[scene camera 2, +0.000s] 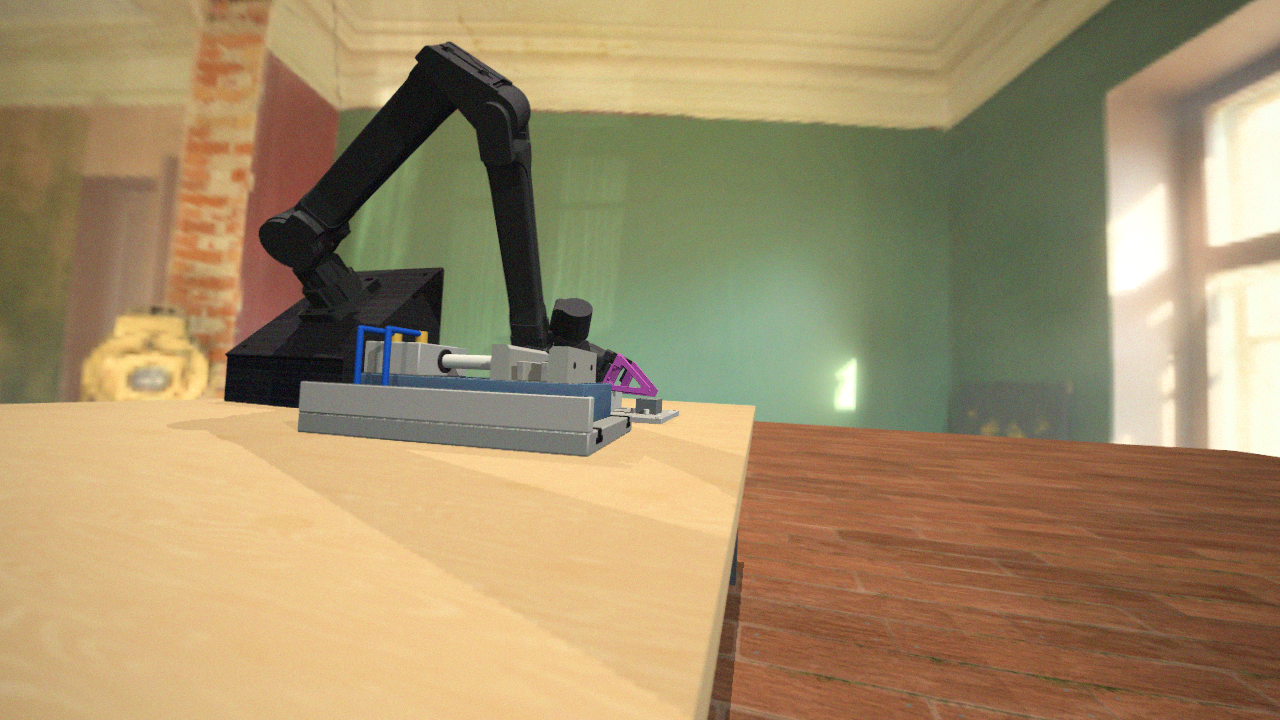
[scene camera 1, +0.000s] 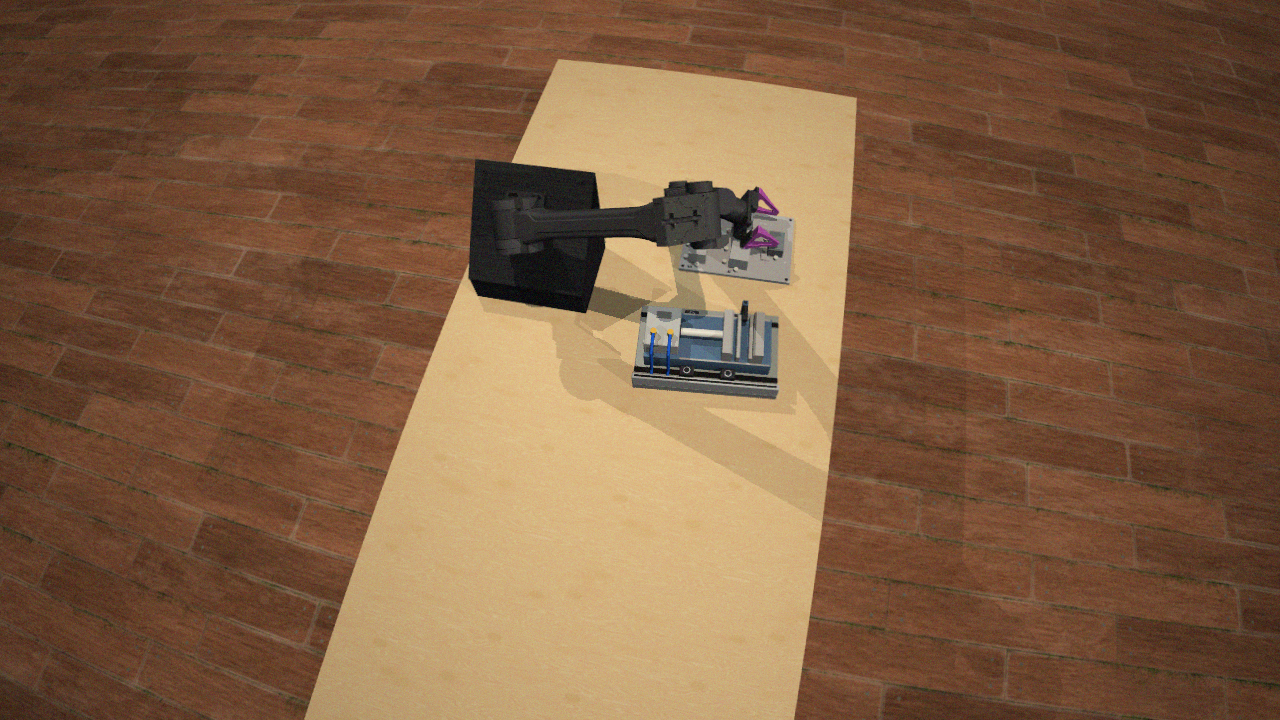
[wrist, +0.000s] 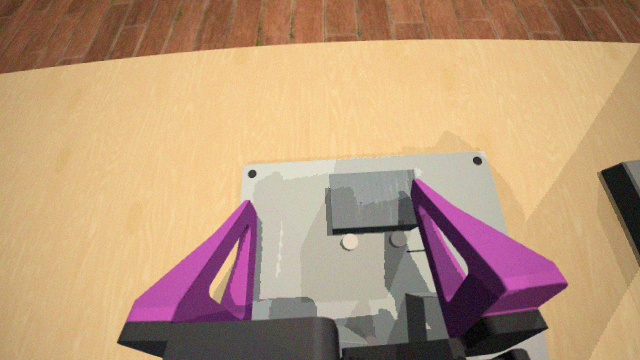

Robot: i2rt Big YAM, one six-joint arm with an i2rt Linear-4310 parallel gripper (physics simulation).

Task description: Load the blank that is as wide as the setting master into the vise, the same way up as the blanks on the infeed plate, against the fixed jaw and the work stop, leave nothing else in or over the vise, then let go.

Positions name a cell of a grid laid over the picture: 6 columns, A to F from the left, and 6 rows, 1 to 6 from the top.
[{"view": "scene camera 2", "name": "my gripper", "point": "D4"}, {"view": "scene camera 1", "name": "my gripper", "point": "D2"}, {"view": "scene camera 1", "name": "grey infeed plate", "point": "D3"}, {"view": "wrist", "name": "my gripper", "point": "D4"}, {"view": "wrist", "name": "dark grey block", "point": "D4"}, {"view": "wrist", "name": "grey infeed plate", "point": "C5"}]
